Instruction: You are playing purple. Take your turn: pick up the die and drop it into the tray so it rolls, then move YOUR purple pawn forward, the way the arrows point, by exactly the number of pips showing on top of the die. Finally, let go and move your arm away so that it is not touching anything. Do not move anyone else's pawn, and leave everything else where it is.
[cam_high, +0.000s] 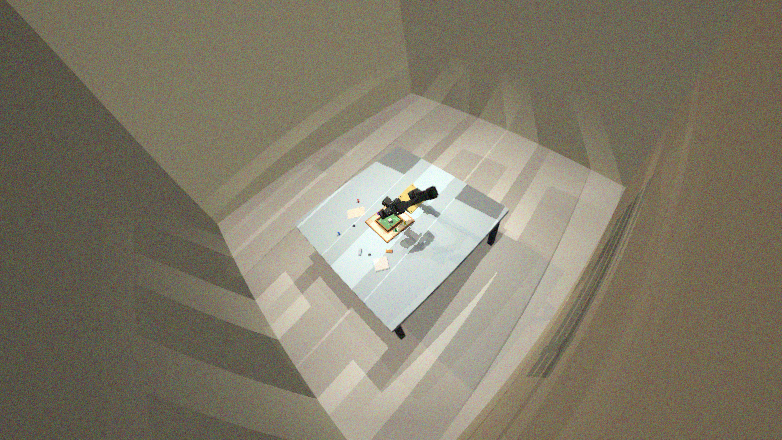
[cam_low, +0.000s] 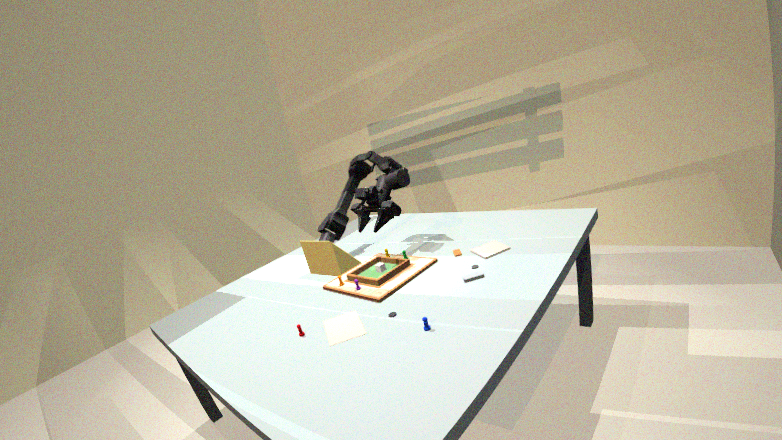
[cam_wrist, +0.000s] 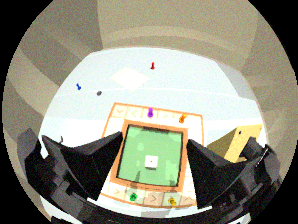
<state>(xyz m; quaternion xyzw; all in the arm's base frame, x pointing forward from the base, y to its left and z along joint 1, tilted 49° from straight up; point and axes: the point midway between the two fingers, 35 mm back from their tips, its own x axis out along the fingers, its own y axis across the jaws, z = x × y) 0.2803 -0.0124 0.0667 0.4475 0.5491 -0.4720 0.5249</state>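
The purple pawn lies 130 mm below my gripper tip, 110 mm to the right of it and 20 mm ahead of it. Also, from my gripper tip: white die: 120 mm below, 10 mm to the left; then green tray: 150 mm below; then green pawn: 130 mm below, 120 mm to the left, 20 mm ahead.
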